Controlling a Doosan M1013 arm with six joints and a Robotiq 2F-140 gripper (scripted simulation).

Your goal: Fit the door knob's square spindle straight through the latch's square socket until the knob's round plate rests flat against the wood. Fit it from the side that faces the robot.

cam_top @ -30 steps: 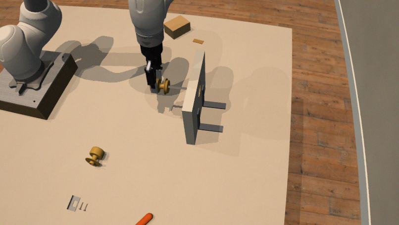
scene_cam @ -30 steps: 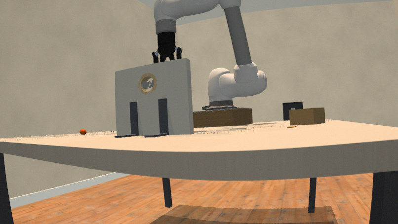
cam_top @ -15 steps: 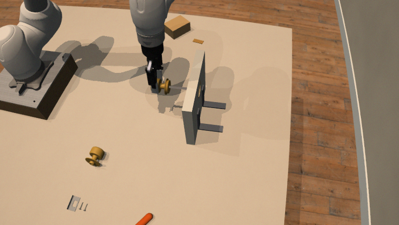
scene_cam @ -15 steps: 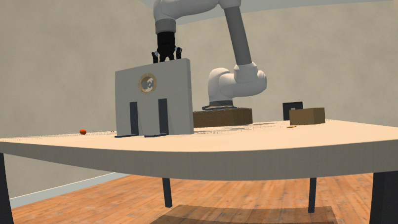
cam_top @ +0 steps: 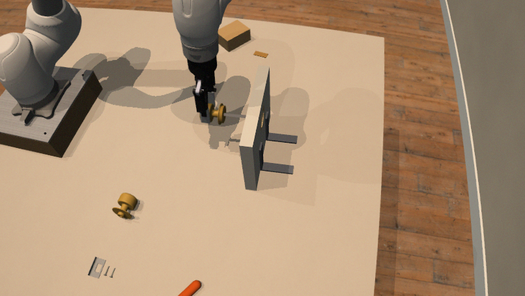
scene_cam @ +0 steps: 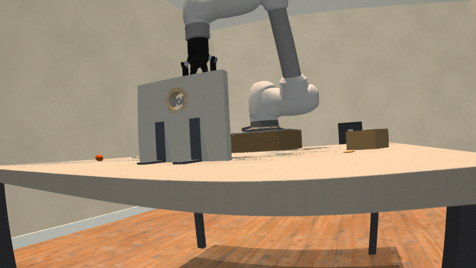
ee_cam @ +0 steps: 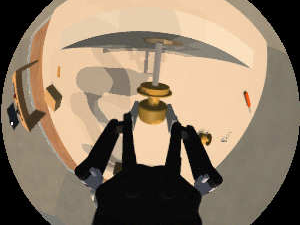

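Right now my hand is 15 cm short of the wooden door panel and 5 cm above it. The rest, counted from my hand: brass knob 23 cm behind, 28 cm to the right, 17 cm below; then orange-handled tool 2 cm behind, 54 cm to the right, 19 cm below; then small brass plate 9 cm ahead, 47 cm to the left, 20 cm below.
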